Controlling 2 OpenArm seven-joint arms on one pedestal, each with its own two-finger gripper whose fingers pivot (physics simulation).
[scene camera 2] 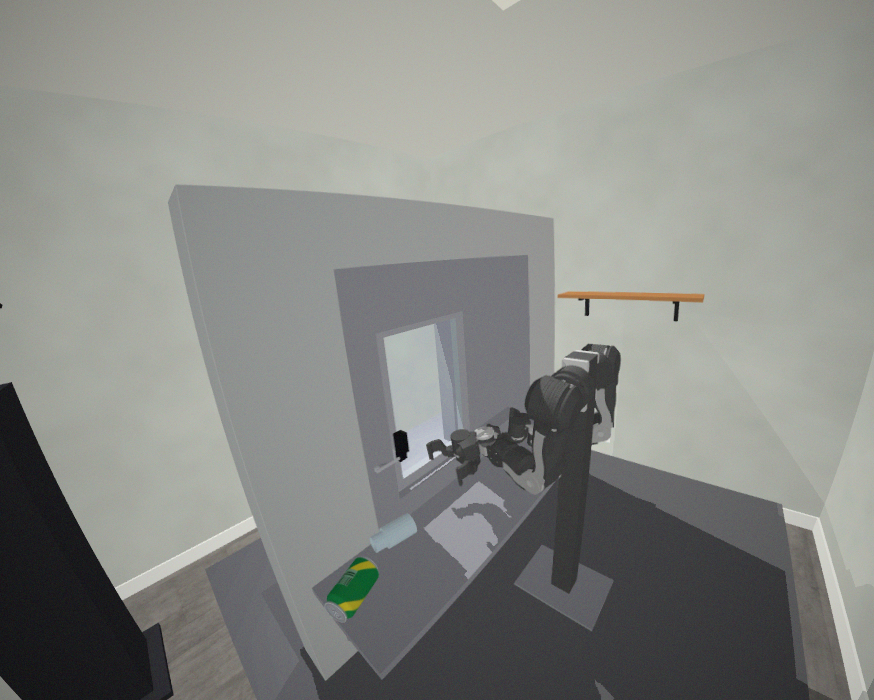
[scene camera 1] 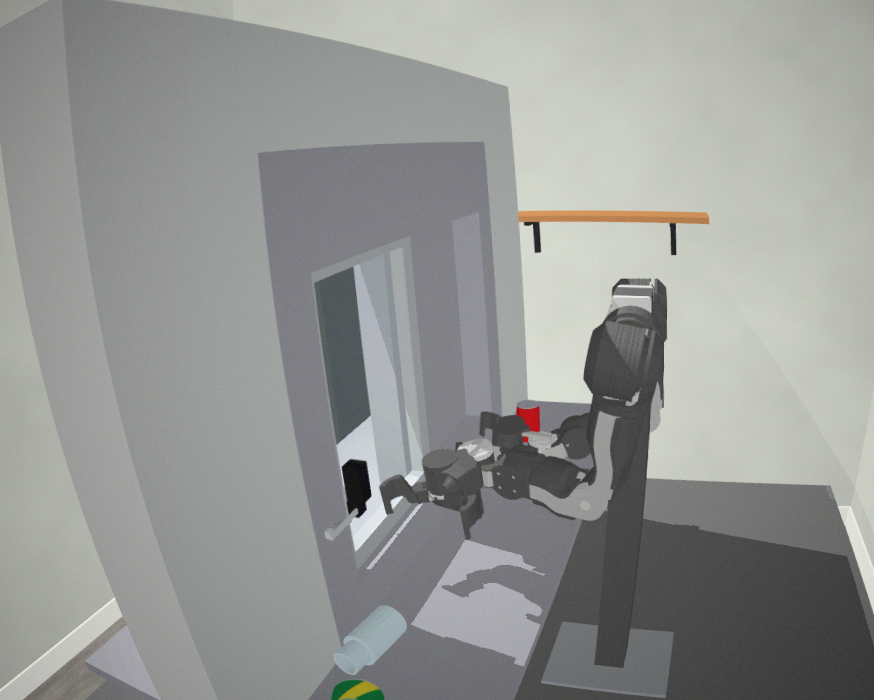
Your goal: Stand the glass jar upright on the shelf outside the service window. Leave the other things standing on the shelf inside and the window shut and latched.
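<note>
The glass jar [scene camera 1: 373,635] [scene camera 2: 394,533] lies on its side on the inside shelf [scene camera 1: 452,656] [scene camera 2: 415,605], near the wall. The service window's frame [scene camera 1: 415,364] [scene camera 2: 462,364] stands beyond the left gripper; whether the window is latched I cannot tell. A black latch block [scene camera 1: 356,482] [scene camera 2: 400,444] with a grey lever [scene camera 1: 341,525] [scene camera 2: 386,465] is at its near side. My left gripper [scene camera 1: 431,514] [scene camera 2: 448,463] is open and empty, in front of the window and above the shelf, apart from the jar. My right gripper [scene camera 2: 511,424] is open and empty behind it, partly hidden.
A green and yellow can [scene camera 1: 357,690] [scene camera 2: 353,587] lies on its side near the jar. A red can [scene camera 1: 528,415] stands at the shelf's far end, partly behind the right arm. The thick wall [scene camera 1: 182,364] [scene camera 2: 269,364] surrounds the window. An orange wall shelf [scene camera 1: 612,217] [scene camera 2: 631,296] hangs behind.
</note>
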